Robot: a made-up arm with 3 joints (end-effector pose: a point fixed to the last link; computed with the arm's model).
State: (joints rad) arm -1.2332 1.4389 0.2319
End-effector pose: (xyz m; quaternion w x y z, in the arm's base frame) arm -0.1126 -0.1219 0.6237 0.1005 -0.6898 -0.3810 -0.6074
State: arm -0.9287 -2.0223 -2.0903
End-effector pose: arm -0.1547 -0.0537 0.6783 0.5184 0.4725 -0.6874 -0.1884
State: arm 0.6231 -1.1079 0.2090
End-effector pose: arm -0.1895 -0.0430 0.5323 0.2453 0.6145 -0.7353 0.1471
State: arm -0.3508 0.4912 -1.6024
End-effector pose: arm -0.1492 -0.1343 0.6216 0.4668 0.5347 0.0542 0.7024
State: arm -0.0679 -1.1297 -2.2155
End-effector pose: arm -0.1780 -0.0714 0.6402 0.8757 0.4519 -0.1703 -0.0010
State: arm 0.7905 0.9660 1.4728
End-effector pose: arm -0.2482 -0.0769 0.6477 0.4584 -0.5848 0.3388 0.5772
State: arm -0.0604 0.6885 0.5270
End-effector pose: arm -0.2038 -0.0688 0.5684 0.3558 -0.9191 0.1116 -0.1272
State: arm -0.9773 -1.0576 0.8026
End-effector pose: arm -0.0827 -0.0335 0.6937 0.6081 -0.2178 0.5722 -0.5053
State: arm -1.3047 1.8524 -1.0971
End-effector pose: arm -0.1101 -0.1255 0.7093 0.2389 0.1181 0.4881 0.8311
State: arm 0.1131 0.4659 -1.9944
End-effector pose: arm -0.1663 -0.1315 0.6241 0.5574 0.5383 0.2276 0.5898
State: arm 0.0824 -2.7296 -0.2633
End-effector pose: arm -0.1143 -0.0964 0.5508 0.3983 -0.1221 -0.9083 0.0371
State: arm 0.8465 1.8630 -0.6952
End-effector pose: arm -0.2170 -0.1253 0.5452 0.4063 -0.7983 -0.4315 -0.1064
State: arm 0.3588 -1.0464 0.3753
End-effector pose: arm -0.1533 -0.0371 0.5411 0.0579 0.5866 -0.7744 0.2301
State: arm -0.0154 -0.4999 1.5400
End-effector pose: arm -0.1358 -0.0064 0.6183 0.6514 -0.4425 0.5986 -0.1469
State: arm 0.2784 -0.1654 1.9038
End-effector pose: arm -0.1725 -0.0134 0.6278 0.6844 -0.4049 0.5974 0.1033
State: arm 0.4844 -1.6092 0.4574
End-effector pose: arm -0.1404 -0.0604 0.5248 0.1893 0.3646 -0.8686 0.2772
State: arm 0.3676 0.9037 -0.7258
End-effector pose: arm -0.1946 -0.1228 0.5598 0.0029 0.9295 0.1824 0.3205
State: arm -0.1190 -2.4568 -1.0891
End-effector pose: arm -0.1224 -0.0573 0.5894 0.5110 0.1431 -0.8208 -0.2114
